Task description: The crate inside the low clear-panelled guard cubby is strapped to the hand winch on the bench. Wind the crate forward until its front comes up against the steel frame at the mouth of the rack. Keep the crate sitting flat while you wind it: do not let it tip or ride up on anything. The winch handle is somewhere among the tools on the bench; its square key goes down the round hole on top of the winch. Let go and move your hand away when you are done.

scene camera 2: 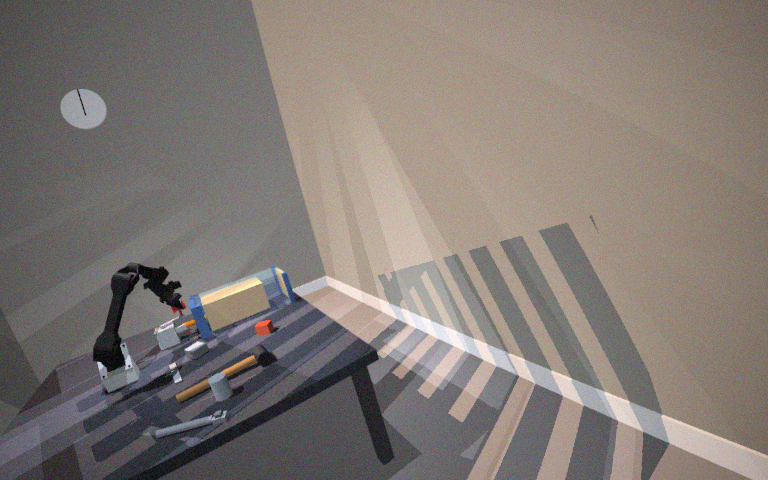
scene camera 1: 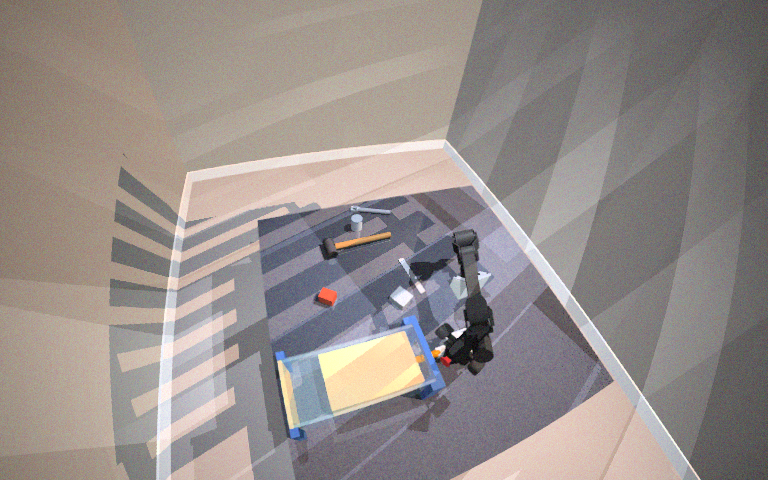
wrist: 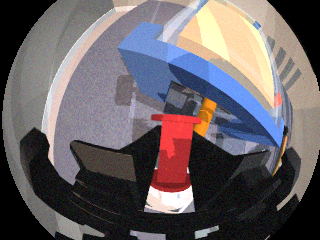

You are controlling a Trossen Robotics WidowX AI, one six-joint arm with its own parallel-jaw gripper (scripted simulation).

The pictures show: the gripper, a red knob, a hammer, a winch and a blue frame.
The gripper also shows in the wrist view.
